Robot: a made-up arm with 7 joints.
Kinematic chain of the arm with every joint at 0, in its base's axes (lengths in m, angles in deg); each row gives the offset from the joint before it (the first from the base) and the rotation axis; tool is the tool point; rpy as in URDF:
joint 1: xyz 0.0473 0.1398 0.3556 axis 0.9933 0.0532 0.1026
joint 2: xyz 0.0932 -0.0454 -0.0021 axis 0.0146 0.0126 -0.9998
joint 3: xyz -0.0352 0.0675 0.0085 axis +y
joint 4: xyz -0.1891 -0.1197 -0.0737 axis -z
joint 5: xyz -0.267 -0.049 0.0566 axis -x
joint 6: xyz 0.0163 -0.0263 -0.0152 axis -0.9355 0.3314 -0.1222
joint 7: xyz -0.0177 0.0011 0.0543 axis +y
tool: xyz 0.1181 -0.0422 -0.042 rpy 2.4 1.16 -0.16
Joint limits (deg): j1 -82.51..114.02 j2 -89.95..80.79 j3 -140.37..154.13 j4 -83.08..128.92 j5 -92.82..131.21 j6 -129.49..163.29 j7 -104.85..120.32
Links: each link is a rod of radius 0.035 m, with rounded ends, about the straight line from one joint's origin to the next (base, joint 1, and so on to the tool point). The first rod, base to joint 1, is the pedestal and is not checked.
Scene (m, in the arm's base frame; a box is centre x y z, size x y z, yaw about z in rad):
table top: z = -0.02
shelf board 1: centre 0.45 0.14 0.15 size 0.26 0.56 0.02 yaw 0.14
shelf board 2: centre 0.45 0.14 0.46 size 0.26 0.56 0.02 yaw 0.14
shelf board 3: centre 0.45 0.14 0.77 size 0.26 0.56 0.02 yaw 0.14
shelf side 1: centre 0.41 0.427 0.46 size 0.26 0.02 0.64 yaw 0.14
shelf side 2: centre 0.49 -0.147 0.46 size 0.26 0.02 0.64 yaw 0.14
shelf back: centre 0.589 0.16 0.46 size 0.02 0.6 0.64 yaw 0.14
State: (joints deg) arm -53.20 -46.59 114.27 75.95 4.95 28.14 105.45
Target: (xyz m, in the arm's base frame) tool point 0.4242 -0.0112 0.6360
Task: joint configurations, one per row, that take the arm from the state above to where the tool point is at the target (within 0.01 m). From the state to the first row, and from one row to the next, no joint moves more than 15 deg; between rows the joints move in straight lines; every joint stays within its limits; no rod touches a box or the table.
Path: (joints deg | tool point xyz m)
1: -38.77 -39.96 114.72 76.67 2.88 24.32 95.01 | 0.0526 0.5280 0.5399
2: -24.34 -33.33 115.16 77.39 0.81 20.50 84.57 | 0.0707 0.4556 0.6379
3: -9.90 -26.70 115.61 78.11 -1.26 16.68 74.13 | 0.0906 0.3578 0.7060
4: 4.53 -20.08 116.06 78.83 -3.32 12.85 63.69 | 0.1130 0.2472 0.7384
5: 18.96 -13.45 116.51 79.55 -5.39 9.03 53.26 | 0.1383 0.1367 0.7347
6: 33.39 -6.82 116.95 80.27 -7.46 5.21 42.82 | 0.1663 0.0372 0.6984
7: 47.82 -0.19 117.40 80.99 -9.53 1.39 32.38 | 0.1966 -0.0432 0.6360
8: 34.68 5.10 130.02 67.21 -0.92 9.32 39.49 | 0.3120 -0.0164 0.6616
9: 21.53 10.39 142.64 53.44 7.69 17.24 46.60 | 0.4242 -0.0112 0.6360

